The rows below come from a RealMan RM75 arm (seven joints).
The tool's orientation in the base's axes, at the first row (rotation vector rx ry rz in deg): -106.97, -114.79, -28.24
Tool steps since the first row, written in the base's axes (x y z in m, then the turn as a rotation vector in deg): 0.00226, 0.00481, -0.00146, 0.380, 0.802, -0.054; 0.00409, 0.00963, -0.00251, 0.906, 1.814, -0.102; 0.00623, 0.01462, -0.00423, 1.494, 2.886, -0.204; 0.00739, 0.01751, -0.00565, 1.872, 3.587, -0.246; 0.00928, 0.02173, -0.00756, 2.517, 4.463, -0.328; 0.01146, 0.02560, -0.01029, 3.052, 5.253, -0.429
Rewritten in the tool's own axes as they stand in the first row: 0.00335, 0.00256, 0.00355, 0.650, 0.433, 0.426; 0.00693, 0.00470, 0.00675, 1.476, 1.025, 0.944; 0.01032, 0.00716, 0.01062, 2.325, 1.683, 1.538; 0.01208, 0.00849, 0.01323, 2.892, 2.107, 1.904; 0.01472, 0.01064, 0.01690, 3.576, 2.809, 2.384; 0.01664, 0.01305, 0.02110, 4.182, 3.395, 2.841
